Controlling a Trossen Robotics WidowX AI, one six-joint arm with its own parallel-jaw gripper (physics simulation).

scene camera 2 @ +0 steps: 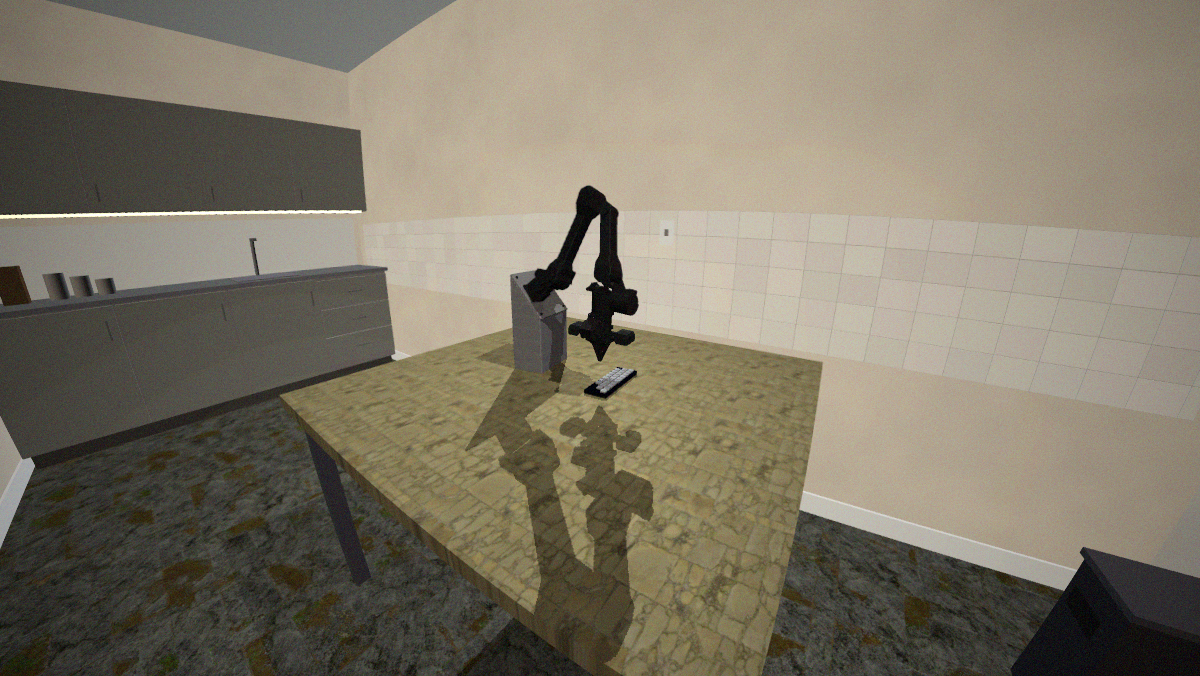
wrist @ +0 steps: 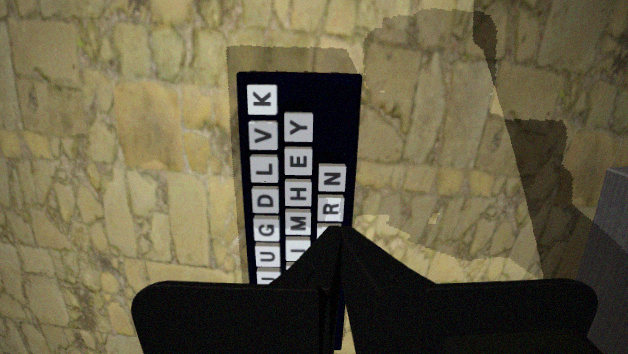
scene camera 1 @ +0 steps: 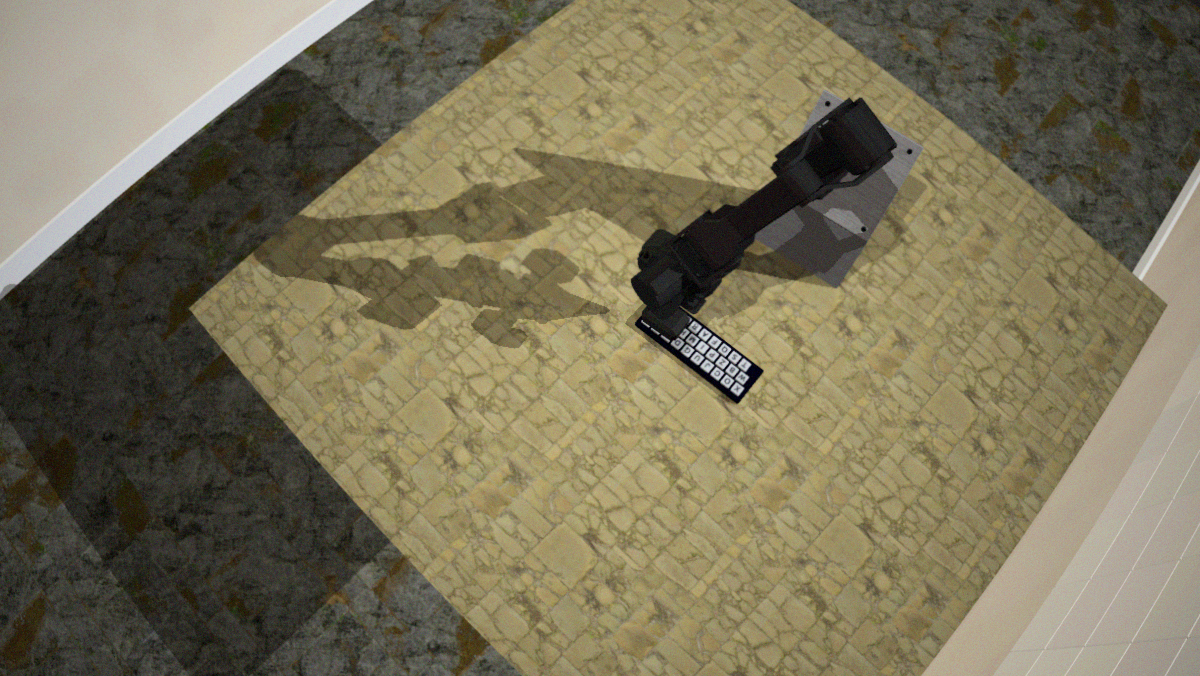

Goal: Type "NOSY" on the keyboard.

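Pixels of known places: gripper, fingertip midpoint: [scene camera 2: 600, 360] [wrist: 339, 236] [scene camera 1: 689, 304]; arm's base at its link origin: [scene camera 2: 533, 293].
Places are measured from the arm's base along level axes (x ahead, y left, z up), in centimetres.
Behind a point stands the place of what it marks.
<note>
The dark keyboard [scene camera 1: 755, 372] {x 25.8, y 11.6, z -24.1 cm} [scene camera 2: 595, 393] {x 29.0, y -8.7, z -24.4 cm} [wrist: 345, 115] {x 26.0, y -6.5, z -24.1 cm} with white letter keys lies flat on the table. In the wrist view the N key [wrist: 332, 177] {x 26.5, y -2.8, z -23.6 cm} and the Y key [wrist: 298, 127] {x 28.7, y -5.7, z -23.6 cm} show near its far end. In scene camera 1 the S key [scene camera 1: 733, 356] {x 26.3, y 7.2, z -23.6 cm} and the O key [scene camera 1: 726, 380] {x 30.3, y 8.9, z -23.5 cm} show near the opposite end; neither shows in the wrist view. My black gripper [scene camera 2: 599, 358] {x 26.8, y -2.7, z -17.0 cm} [wrist: 339, 236] {x 26.8, y -2.7, z -17.0 cm} is shut and empty, pointing down a little above the keyboard. In the wrist view its tips overlap the key beside R and hide keys below it.
The stone-patterned table [scene camera 1: 839, 503] {x 33.7, y 35.5, z -25.2 cm} [scene camera 2: 713, 503] {x 69.7, y -35.7, z -25.2 cm} bears the keyboard and the arm's grey base [scene camera 1: 843, 256] {x 3.8, y 11.2, z -15.0 cm} [scene camera 2: 529, 335] {x 1.6, y -4.5, z -12.9 cm} [wrist: 610, 225] {x 5.2, y 0.1, z -23.7 cm}. The arm casts long shadows over the table. A kitchen counter [scene camera 2: 193, 352] stands at the left and a dark cabinet [scene camera 2: 1116, 621] at the lower right.
</note>
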